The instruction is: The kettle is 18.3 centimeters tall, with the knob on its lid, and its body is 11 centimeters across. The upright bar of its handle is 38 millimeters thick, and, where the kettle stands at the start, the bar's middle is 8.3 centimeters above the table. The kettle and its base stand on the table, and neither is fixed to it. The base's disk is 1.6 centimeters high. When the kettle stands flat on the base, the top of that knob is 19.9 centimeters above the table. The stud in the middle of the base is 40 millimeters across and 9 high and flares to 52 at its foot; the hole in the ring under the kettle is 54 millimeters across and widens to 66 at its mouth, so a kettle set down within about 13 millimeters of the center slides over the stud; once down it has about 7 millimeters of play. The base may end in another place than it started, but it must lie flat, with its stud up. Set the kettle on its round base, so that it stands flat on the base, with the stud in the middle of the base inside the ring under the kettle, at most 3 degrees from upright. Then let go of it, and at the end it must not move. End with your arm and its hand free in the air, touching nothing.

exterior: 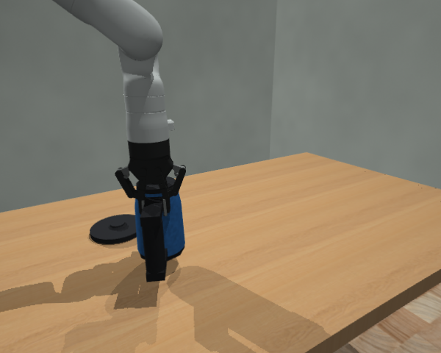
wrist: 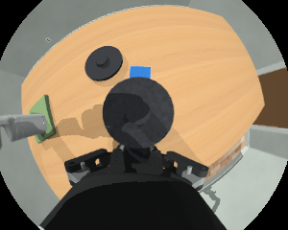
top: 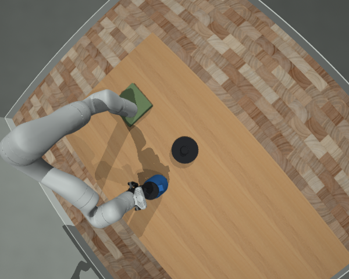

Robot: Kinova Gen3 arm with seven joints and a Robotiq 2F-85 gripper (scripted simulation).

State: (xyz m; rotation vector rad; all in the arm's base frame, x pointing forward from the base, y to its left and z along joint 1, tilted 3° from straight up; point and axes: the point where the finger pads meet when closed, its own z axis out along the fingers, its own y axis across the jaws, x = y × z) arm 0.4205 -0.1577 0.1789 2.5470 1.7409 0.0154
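Right now the blue kettle is 4 cm below my hand, 2 cm to the left of it and 1 cm ahead of it. From my hand the other things lie so: black round base: 28 cm to the left, 17 cm below, 4 cm behind.
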